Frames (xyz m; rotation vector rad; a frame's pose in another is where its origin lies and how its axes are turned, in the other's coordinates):
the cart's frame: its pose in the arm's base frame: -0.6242 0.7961 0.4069 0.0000 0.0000 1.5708
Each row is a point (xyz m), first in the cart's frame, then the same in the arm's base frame.
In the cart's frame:
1: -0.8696 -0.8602 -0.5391
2: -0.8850 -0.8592 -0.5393
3: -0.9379 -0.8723 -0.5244
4: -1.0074 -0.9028 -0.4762
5: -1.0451 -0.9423 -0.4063
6: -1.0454 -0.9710 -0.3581
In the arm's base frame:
1: 0.2360 -0.0735 -0.1322
2: 0.2350 -0.0889 -0.1324
3: 0.2481 -0.1418 -0.1175
4: 0.2786 -0.2113 -0.0693
5: 0.3181 -0.2490 0.0006
6: 0.3468 -0.2493 0.0488

